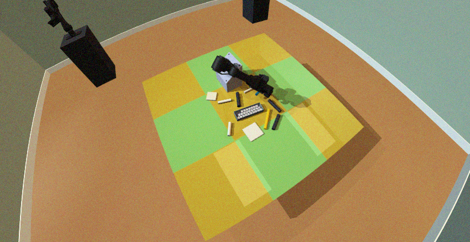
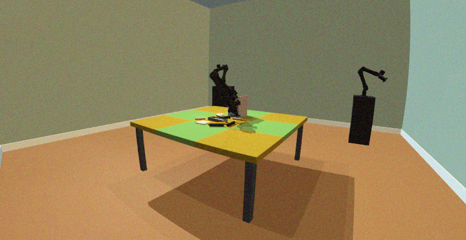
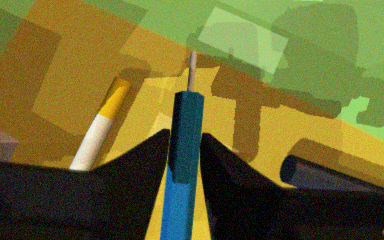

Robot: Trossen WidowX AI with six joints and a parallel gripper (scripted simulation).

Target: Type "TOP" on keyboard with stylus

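Now: gripper tip 20 mm past the grey stylus tip and 40 mm to the right of it. Also, from my gripper tip: beige pen 70 mm behind, 30 mm to the right, 50 mm below; white pad 230 mm ahead, 220 mm to the right, 50 mm below; blue stylus 10 mm to the left.
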